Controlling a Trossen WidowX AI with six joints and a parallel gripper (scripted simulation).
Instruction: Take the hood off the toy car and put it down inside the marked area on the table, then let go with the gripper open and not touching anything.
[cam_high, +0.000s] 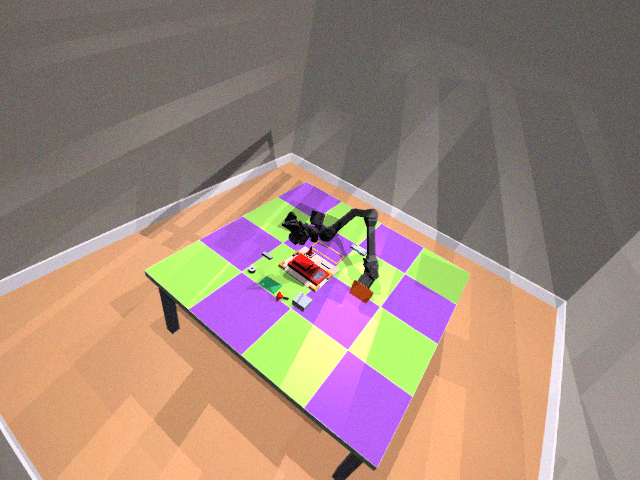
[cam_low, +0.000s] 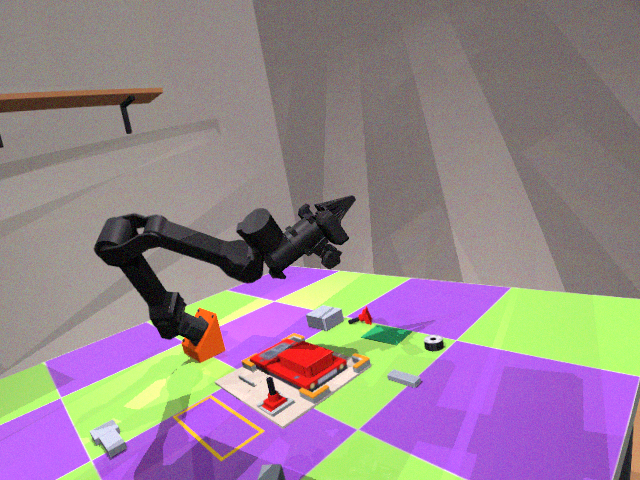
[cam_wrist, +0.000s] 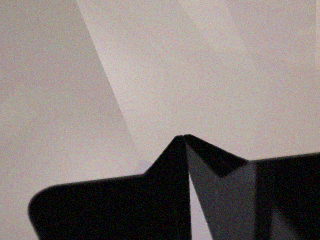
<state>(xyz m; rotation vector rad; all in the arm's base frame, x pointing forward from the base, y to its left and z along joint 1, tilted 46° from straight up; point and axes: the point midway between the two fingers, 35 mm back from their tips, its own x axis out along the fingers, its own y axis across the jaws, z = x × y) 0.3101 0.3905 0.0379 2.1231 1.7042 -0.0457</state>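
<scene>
My gripper tip is 40 mm past the hood, 160 mm to the left of it and 300 mm above it. Also, from my gripper tip: green patch: 40 mm behind, 60 mm to the left, 330 mm below; black ring: 90 mm ahead, 80 mm to the left, 330 mm below.
</scene>
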